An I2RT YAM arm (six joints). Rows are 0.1 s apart.
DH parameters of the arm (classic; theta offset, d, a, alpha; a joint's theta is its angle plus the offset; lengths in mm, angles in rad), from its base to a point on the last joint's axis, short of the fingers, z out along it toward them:
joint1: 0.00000 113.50 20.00 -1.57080
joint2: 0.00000 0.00 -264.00 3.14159
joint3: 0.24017 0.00 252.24 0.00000
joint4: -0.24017 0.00 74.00 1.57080
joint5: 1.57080 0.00 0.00 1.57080
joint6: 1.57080 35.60 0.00 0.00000
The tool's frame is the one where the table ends.
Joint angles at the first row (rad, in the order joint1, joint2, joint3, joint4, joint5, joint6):
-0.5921, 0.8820, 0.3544, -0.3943, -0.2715, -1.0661
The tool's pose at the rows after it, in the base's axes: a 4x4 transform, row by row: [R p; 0 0 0 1], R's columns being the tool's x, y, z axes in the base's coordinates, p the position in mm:
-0.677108, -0.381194, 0.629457, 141.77; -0.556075, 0.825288, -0.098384, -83.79; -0.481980, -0.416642, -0.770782, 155.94; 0, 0, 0, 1
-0.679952, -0.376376, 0.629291, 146.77; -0.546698, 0.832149, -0.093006, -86.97; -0.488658, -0.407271, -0.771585, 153.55; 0, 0, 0, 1
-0.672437, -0.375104, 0.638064, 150.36; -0.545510, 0.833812, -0.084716, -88.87; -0.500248, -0.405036, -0.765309, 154.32; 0, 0, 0, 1
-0.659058, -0.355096, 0.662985, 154.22; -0.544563, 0.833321, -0.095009, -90.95; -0.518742, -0.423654, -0.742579, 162.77; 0, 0, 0, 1
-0.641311, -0.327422, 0.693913, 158.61; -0.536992, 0.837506, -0.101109, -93.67; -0.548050, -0.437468, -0.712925, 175.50; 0, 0, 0, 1
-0.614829, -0.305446, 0.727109, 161.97; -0.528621, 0.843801, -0.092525, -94.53; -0.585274, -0.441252, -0.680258, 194.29; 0, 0, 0, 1
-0.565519, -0.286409, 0.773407, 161.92; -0.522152, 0.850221, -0.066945, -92.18; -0.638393, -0.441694, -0.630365, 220.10; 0, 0, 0, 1
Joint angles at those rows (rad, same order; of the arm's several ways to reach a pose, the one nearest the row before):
-0.5921, 0.9234, 0.3543, -0.3590, -0.2731, -1.0585
-0.5922, 0.9678, 0.3605, -0.3238, -0.2776, -1.0478
-0.5921, 0.9894, 0.3696, -0.3053, -0.2899, -1.0431
-0.5906, 0.9833, 0.3927, -0.2976, -0.2945, -1.0278
-0.5921, 0.9741, 0.4294, -0.3007, -0.3083, -1.0033
-0.5906, 0.9512, 0.4846, -0.3374, -0.3342, -0.9742
-0.5891, 0.9038, 0.5521, -0.3956, -0.3834, -0.9389

